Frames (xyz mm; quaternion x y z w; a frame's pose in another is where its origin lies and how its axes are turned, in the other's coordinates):
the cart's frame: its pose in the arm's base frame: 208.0 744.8 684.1 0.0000 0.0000 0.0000 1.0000
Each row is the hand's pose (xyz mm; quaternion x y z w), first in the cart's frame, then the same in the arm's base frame.
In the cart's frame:
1: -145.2 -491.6 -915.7 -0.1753 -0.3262 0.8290 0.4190
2: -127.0 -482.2 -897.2 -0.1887 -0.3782 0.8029 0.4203
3: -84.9 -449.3 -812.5 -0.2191 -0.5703 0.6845 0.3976
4: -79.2 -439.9 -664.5 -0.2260 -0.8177 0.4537 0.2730
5: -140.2 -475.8 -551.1 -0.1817 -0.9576 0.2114 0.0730
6: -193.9 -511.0 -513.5 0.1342 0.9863 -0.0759 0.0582
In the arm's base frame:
1: 62.8 253.2 -231.6 -0.1753 -0.3262 0.8290 0.4190
2: 81.0 262.6 -213.1 -0.1887 -0.3782 0.8029 0.4203
3: 123.1 295.5 -128.4 -0.2191 -0.5703 0.6845 0.3976
4: 128.8 304.9 19.6 -0.2260 -0.8177 0.4537 0.2730
5: 67.8 269.0 133.0 -0.1817 -0.9576 0.2114 0.0730
6: 14.1 233.8 170.6 0.1342 0.9863 -0.0759 0.0582

